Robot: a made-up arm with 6 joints.
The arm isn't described. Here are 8 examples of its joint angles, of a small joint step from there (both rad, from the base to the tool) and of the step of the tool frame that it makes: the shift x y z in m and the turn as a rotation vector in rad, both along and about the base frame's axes.
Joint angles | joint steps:
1: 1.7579 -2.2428 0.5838 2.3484 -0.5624 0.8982 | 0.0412 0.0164 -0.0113 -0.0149 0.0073 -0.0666
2: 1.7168 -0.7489 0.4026 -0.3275 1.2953 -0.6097 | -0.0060 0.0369 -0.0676 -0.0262 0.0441 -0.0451
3: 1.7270 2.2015 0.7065 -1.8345 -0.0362 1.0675 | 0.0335 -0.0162 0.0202 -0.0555 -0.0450 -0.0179
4: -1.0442 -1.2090 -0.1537 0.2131 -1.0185 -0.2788 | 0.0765 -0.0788 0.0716 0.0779 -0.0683 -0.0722
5: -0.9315 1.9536 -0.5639 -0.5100 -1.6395 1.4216 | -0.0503 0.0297 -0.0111 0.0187 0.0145 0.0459
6: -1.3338 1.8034 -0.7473 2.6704 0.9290 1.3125 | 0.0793 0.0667 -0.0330 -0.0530 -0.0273 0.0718
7: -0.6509 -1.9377 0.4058 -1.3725 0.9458 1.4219 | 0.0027 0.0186 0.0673 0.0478 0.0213 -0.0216
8: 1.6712 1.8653 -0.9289 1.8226 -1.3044 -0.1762 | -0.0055 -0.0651 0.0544 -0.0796 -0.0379 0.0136
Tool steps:
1: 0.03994 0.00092 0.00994 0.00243 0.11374 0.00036
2: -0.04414 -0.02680 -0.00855 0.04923 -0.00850 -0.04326
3: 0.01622 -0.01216 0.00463 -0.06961 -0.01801 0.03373
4: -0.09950 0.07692 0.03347 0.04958 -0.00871 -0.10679
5: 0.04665 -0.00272 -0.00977 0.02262 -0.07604 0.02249
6: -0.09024 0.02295 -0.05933 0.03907 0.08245 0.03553
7: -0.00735 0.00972 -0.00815 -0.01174 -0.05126 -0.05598
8: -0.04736 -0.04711 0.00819 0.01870 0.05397 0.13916
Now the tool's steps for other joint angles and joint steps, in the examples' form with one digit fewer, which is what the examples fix.
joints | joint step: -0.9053 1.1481 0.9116 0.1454 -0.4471 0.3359 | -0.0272 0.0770 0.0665 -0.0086 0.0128 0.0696
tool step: 0.0328 -0.0093 -0.0022 -0.0582 0.0163 0.0377
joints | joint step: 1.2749 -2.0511 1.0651 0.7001 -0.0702 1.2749 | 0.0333 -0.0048 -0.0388 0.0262 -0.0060 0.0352
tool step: 0.0347 0.0090 0.0281 0.0251 -0.0254 -0.0478
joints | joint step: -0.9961 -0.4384 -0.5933 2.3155 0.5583 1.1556 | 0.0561 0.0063 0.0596 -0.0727 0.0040 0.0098
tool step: -0.0667 0.0198 0.0146 -0.0199 -0.0153 -0.0522
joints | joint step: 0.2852 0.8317 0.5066 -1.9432 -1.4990 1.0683 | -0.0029 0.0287 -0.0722 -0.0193 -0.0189 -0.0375
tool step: -0.0132 0.0228 -0.0477 0.1306 -0.0120 -0.0223
